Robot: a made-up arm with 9 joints. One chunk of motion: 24 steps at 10 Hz.
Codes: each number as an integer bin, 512 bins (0 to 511) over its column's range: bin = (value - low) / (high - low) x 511, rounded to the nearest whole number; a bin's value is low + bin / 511 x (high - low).
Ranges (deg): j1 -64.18..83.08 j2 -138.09..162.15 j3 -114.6..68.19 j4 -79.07..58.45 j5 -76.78..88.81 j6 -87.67..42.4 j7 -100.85..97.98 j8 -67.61..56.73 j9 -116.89..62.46
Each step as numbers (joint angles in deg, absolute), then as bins.
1 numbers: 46.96 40.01 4.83 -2.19 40.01 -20.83 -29.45 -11.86 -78.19
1 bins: 386 303 334 286 360 263 184 229 110
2 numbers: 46.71 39.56 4.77 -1.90 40.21 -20.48 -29.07 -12.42 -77.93
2 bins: 385 302 334 287 361 264 184 227 111
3 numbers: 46.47 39.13 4.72 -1.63 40.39 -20.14 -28.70 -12.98 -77.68
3 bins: 384 302 334 288 362 265 185 225 112
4 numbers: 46.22 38.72 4.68 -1.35 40.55 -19.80 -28.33 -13.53 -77.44
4 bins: 383 301 333 289 362 267 186 222 112
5 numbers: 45.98 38.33 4.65 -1.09 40.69 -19.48 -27.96 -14.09 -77.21
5 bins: 382 300 333 290 363 268 187 220 113
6 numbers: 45.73 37.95 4.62 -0.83 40.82 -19.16 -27.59 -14.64 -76.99
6 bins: 381 300 333 291 363 269 188 218 114
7 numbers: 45.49 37.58 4.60 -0.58 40.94 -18.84 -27.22 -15.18 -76.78
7 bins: 381 299 333 292 363 270 189 215 114
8 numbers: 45.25 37.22 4.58 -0.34 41.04 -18.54 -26.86 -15.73 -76.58
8 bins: 380 298 333 293 364 272 190 213 115
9 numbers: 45.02 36.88 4.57 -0.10 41.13 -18.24 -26.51 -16.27 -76.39
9 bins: 379 298 333 293 364 273 191 211 115
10 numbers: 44.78 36.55 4.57 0.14 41.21 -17.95 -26.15 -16.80 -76.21
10 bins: 378 297 333 294 364 274 192 209 116
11 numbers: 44.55 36.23 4.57 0.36 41.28 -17.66 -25.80 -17.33 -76.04
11 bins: 377 297 333 295 364 275 193 207 116
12 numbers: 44.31 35.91 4.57 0.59 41.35 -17.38 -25.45 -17.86 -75.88
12 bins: 376 296 333 296 365 276 194 204 117
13 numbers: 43.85 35.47 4.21 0.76 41.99 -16.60 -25.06 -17.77 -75.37
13 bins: 375 295 332 297 367 279 195 205 118
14 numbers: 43.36 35.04 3.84 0.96 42.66 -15.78 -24.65 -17.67 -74.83
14 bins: 373 295 331 297 369 282 196 205 120
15 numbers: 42.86 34.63 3.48 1.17 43.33 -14.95 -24.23 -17.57 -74.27
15 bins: 371 294 330 298 371 286 197 206 121
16 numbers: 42.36 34.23 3.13 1.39 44.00 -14.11 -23.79 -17.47 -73.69
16 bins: 370 293 329 299 373 289 198 206 123
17 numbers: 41.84 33.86 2.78 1.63 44.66 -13.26 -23.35 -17.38 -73.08
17 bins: 368 293 328 300 375 292 199 206 125
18 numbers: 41.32 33.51 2.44 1.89 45.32 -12.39 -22.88 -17.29 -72.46
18 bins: 366 292 327 301 377 296 200 207 127
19 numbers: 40.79 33.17 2.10 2.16 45.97 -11.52 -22.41 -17.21 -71.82
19 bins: 364 291 326 302 379 299 202 207 128
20 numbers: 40.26 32.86 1.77 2.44 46.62 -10.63 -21.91 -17.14 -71.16
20 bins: 362 291 325 303 381 303 203 207 130
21 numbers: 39.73 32.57 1.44 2.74 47.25 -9.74 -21.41 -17.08 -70.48
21 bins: 361 290 324 304 383 306 204 208 132
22 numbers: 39.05 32.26 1.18 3.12 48.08 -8.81 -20.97 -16.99 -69.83
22 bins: 358 290 324 305 385 310 205 208 134
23 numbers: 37.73 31.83 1.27 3.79 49.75 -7.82 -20.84 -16.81 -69.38
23 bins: 354 289 324 308 390 314 206 209 135
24 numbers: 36.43 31.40 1.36 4.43 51.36 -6.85 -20.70 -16.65 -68.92
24 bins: 349 288 324 310 395 318 206 209 137
